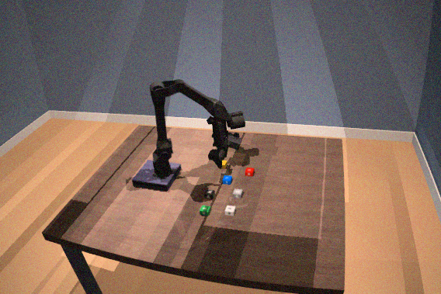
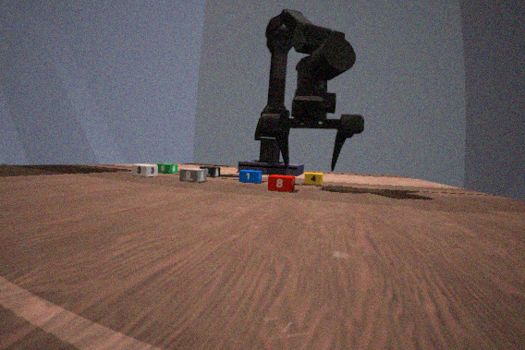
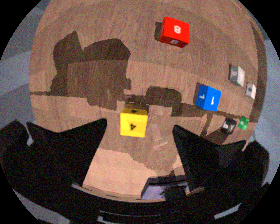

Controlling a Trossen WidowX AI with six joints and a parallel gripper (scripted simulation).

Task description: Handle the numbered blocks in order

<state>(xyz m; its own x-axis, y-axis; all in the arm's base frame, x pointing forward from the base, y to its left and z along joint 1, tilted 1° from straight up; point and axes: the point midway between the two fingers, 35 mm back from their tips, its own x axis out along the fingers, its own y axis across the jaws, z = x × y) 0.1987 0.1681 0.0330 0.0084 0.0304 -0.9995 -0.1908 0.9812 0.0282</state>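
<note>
The yellow block marked 4 lies 1 cm behind my gripper tip, 1 cm to the left of it and 1 cm below it. Round my gripper tip: red block marked 8: 13 cm ahead, 1 cm to the right, 1 cm below; dark block: 4 cm ahead, 20 cm to the right, 1 cm below; blue block marked 1: 6 cm ahead, 9 cm to the right, 1 cm below.
</note>
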